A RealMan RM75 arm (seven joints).
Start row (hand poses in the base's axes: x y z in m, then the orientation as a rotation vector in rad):
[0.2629 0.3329 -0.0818 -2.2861 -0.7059 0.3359]
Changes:
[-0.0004 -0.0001 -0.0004 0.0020 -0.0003 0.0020]
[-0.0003 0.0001 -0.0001 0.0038 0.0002 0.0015]
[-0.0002 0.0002 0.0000 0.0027 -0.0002 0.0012]
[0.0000 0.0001 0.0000 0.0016 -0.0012 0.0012]
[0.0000 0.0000 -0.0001 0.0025 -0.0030 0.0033]
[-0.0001 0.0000 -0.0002 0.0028 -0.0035 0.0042]
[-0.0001 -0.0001 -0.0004 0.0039 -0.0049 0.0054]
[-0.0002 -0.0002 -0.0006 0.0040 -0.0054 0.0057]
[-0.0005 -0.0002 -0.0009 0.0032 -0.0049 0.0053]
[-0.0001 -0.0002 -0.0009 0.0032 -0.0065 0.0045]
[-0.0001 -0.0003 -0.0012 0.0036 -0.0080 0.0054]
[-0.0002 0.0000 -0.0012 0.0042 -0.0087 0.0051]
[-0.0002 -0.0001 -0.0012 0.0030 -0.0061 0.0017]
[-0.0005 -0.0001 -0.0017 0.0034 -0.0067 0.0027]
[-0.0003 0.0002 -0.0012 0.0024 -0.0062 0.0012]
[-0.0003 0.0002 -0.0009 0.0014 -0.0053 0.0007]
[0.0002 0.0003 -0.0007 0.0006 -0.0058 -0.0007]
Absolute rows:
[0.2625 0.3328 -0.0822 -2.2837 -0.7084 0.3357]
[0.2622 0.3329 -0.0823 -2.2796 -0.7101 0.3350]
[0.2620 0.3331 -0.0823 -2.2768 -0.7116 0.3342]
[0.2620 0.3332 -0.0823 -2.2753 -0.7136 0.3327]
[0.2620 0.3332 -0.0824 -2.2729 -0.7190 0.3298]
[0.2619 0.3332 -0.0826 -2.2701 -0.7257 0.3267]
[0.2618 0.3331 -0.0830 -2.2664 -0.7345 0.3221]
[0.2616 0.3329 -0.0836 -2.2626 -0.7439 0.3171]
[0.2611 0.3327 -0.0845 -2.2595 -0.7525 0.3128]
[0.2610 0.3325 -0.0854 -2.2571 -0.7610 0.3063]
[0.2609 0.3322 -0.0866 -2.2545 -0.7713 0.2984]
[0.2607 0.3322 -0.0878 -2.2516 -0.7816 0.2893]
[0.2605 0.3321 -0.0890 -2.2501 -0.7867 0.2820]
[0.2600 0.3320 -0.0907 -2.2480 -0.7932 0.2743]
[0.2597 0.3322 -0.0919 -2.2472 -0.7978 0.2669]
[0.2594 0.3324 -0.0928 -2.2472 -0.8013 0.2607]
[0.2596 0.3327 -0.0935 -2.2486 -0.8035 0.2537]

